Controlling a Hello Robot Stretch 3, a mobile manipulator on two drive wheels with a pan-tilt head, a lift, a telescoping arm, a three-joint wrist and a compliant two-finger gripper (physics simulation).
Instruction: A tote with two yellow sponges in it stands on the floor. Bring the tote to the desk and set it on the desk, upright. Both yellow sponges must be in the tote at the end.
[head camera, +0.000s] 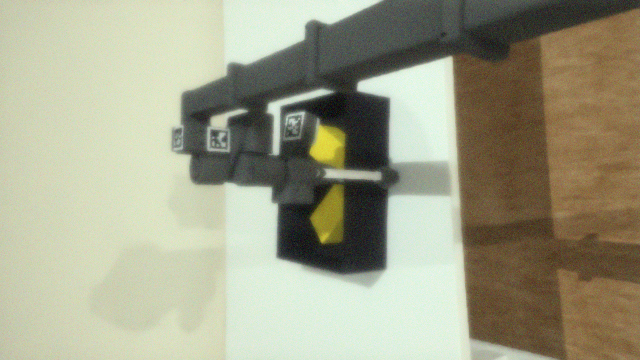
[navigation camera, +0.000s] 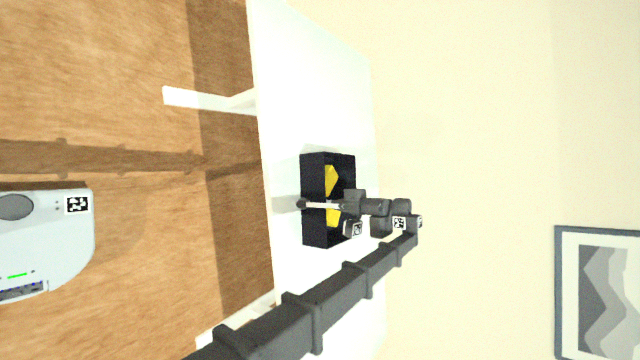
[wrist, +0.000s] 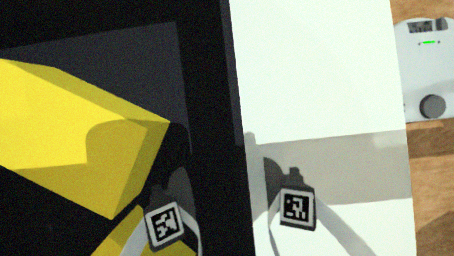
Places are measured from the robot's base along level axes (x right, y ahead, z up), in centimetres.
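Pixels of known places: gripper, between the fingertips: (head camera: 379, 177) (navigation camera: 305, 202); robot's base, origin of its link: (navigation camera: 13, 206).
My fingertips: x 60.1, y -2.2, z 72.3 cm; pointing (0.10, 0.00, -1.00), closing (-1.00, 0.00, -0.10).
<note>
For each thing: its top centre in the pictures, then the offset to it from my fingertips. Level surfaces: height alone.
- black tote, centre of its top: (head camera: 308, 181) (navigation camera: 342, 197) dx +8.1, dy +1.0, dz +9.7 cm
- white desk, height of its surface: dz -0.3 cm
- second yellow sponge, centre of its top: (head camera: 328, 214) (navigation camera: 330, 180) dx +8.7, dy +6.9, dz +4.5 cm
The black tote (head camera: 367, 230) (navigation camera: 313, 172) (wrist: 212, 75) stands upright on the white desk (head camera: 400, 315) (navigation camera: 315, 100) (wrist: 320, 75). One yellow sponge (head camera: 327, 145) (navigation camera: 333, 218) (wrist: 50, 117) lies tilted inside it. The second yellow sponge (head camera: 330, 220) (navigation camera: 330, 179) also lies inside; part of it shows at the bottom of the wrist view. My gripper (head camera: 389, 176) (navigation camera: 301, 204) (wrist: 224, 181) is open at the tote's long wall on the robot's side. One fingertip is inside the wall and the other outside, with a gap to the wall. The wrist hides part of the tote in the head view.
My extended arm (head camera: 380, 45) (navigation camera: 330, 290) reaches over the desk beside the tote. A wall (head camera: 100, 100) (navigation camera: 460, 100) stands behind the desk, with a framed picture (navigation camera: 602, 300) on it. My base (navigation camera: 45, 235) (wrist: 430, 75) stands on the wooden floor before the desk. White desk legs (navigation camera: 200, 100) show.
</note>
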